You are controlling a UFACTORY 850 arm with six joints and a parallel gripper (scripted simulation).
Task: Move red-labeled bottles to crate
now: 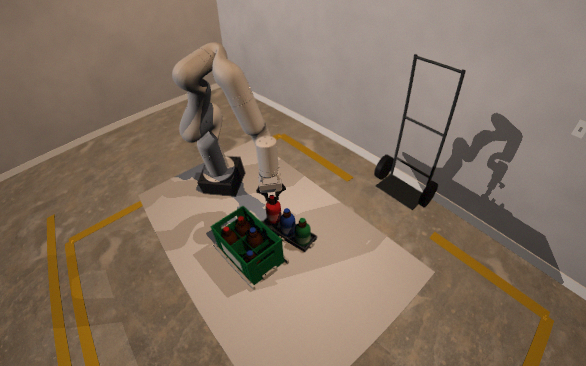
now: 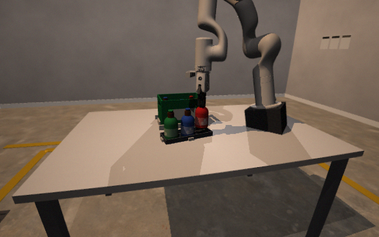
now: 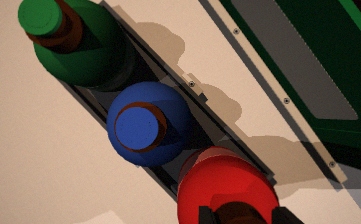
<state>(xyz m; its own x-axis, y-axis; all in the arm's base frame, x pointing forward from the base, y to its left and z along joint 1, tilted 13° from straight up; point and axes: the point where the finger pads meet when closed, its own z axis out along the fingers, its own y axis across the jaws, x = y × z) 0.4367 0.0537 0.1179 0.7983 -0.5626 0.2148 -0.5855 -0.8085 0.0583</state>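
My gripper is now 70 mm above the red-labeled bottle. The rest, counted from my hand: green-labeled bottle 180 mm ahead, 110 mm below, 20 mm to the left; then blue-labeled bottle 110 mm below, 80 mm ahead, 20 mm to the left; then black tray 180 mm below, 90 mm ahead, 10 mm to the left.
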